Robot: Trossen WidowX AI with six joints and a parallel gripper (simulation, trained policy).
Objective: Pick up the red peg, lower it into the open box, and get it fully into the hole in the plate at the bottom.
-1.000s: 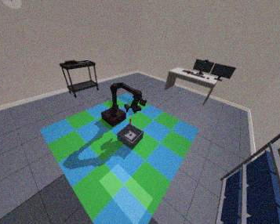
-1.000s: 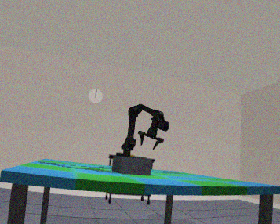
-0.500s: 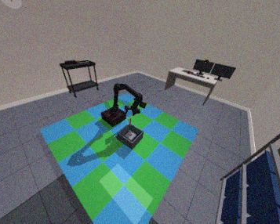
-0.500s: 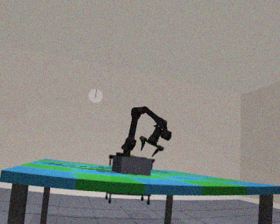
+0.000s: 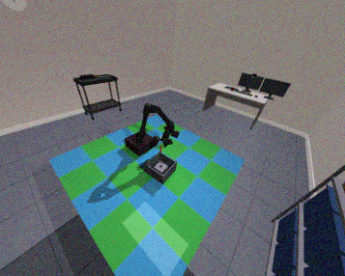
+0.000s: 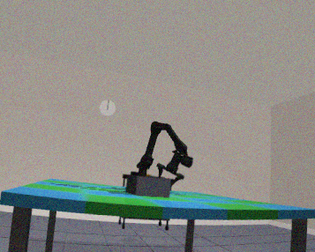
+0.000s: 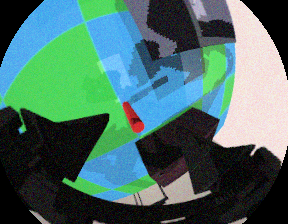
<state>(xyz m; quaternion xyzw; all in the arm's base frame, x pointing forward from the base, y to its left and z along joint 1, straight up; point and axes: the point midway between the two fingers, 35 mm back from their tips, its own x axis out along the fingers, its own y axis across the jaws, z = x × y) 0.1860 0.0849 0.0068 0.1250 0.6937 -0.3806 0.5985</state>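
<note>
Now: gripper tip 10 mm short of the red peg, 10 mm to the right of it and 30 mm above it. From my gripper tip the other things lie so: pale plate 130 mm ahead, 190 mm to the right, 20 mm below; then grey box 130 mm ahead, 190 mm to the right, 40 mm below.
</note>
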